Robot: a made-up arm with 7 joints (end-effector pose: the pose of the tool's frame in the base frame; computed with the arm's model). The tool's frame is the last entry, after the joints.
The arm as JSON. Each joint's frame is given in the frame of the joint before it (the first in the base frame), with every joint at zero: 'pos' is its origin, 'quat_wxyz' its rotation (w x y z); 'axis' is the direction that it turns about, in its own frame. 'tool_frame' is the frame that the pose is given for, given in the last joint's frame.
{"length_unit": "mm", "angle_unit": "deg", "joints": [
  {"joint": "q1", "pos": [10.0, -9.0, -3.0], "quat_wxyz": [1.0, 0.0, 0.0, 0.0], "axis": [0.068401, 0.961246, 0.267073]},
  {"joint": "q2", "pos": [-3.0, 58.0, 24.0], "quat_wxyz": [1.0, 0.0, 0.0, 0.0], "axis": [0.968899, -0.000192, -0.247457]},
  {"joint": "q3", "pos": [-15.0, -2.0, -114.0], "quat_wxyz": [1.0, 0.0, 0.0, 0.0], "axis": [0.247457, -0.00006, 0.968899]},
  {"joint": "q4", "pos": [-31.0, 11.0, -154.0], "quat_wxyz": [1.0, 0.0, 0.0, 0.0], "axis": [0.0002, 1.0, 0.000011]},
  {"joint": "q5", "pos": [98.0, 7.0, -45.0], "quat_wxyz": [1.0, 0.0, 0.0, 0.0], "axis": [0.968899, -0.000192, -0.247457]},
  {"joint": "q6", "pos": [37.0, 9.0, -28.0], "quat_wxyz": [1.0, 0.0, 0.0, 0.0], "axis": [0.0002, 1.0, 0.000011]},
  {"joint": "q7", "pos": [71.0, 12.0, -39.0], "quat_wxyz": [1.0, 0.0, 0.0, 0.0], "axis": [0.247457, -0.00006, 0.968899]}
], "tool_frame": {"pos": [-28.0, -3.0, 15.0], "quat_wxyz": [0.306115, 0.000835, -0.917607, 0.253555]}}
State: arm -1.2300 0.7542 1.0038 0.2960 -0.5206 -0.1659 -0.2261
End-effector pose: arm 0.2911 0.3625 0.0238 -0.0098 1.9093 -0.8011
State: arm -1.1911 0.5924 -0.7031 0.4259 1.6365 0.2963 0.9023
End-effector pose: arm 0.4297 0.0860 -0.0419 -0.4426 1.2065 1.4138
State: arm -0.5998 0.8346 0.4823 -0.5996 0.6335 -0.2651 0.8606
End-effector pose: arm 0.2189 0.2260 0.0393 -0.5033 1.4056 0.3870
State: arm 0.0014 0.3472 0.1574 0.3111 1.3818 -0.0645 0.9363
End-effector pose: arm 0.1267 0.2407 -0.3382 -0.7974 2.5004 1.6564
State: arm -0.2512 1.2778 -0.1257 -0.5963 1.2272 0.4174 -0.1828
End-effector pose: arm 0.2093 0.2194 0.0106 -0.5516 1.8838 2.2585
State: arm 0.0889 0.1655 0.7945 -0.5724 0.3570 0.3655 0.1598
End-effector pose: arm 0.0548 0.2580 -0.1924 1.4925 -2.5543 -0.0657
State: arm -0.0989 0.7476 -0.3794 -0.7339 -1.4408 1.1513 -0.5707
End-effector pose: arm 0.1232 0.1103 -0.2293 -1.3857 -0.6383 0.5882
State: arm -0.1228 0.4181 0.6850 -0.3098 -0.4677 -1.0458 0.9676
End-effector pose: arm 0.1367 0.2514 -0.1282 -0.5633 1.4159 -0.8742
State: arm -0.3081 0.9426 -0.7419 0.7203 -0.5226 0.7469 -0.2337
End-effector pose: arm 0.1297 0.3712 -0.2862 0.4260 -1.0754 -0.1032
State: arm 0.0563 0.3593 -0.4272 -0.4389 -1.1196 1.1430 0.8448
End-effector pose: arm 0.0702 0.0218 -0.2865 0.0476 -1.3612 0.4082
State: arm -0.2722 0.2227 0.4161 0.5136 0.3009 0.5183 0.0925
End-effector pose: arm 0.1424 0.2238 -0.3679 0.8354 -1.7825 0.2478
